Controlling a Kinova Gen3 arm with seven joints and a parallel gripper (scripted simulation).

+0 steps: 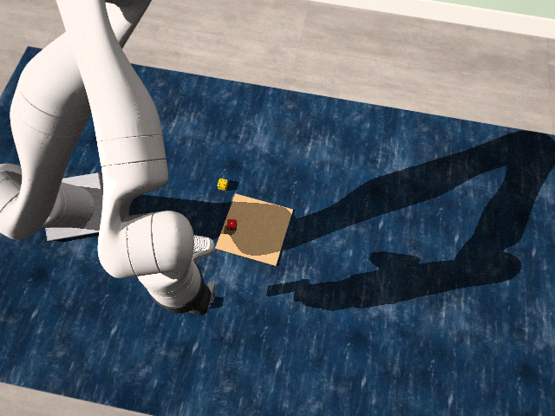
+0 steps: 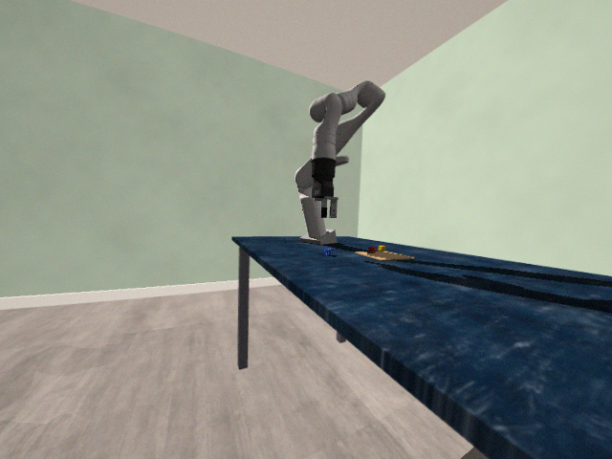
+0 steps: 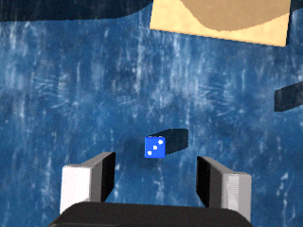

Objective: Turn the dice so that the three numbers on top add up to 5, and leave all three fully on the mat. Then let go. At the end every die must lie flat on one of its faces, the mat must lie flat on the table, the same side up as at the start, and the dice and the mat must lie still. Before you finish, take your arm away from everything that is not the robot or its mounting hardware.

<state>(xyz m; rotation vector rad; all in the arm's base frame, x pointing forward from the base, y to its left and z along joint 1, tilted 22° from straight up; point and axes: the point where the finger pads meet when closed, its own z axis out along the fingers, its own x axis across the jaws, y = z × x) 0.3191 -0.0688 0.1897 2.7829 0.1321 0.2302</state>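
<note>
Right now my hand is 1 cm to the right of the blue die and 13 cm above it. Round my hand: red die (19 cm to the left, 13 cm below); tan mat (5 cm ahead, 20 cm to the left, 14 cm below); yellow die (5 cm behind, 28 cm to the left, 13 cm below).
</note>
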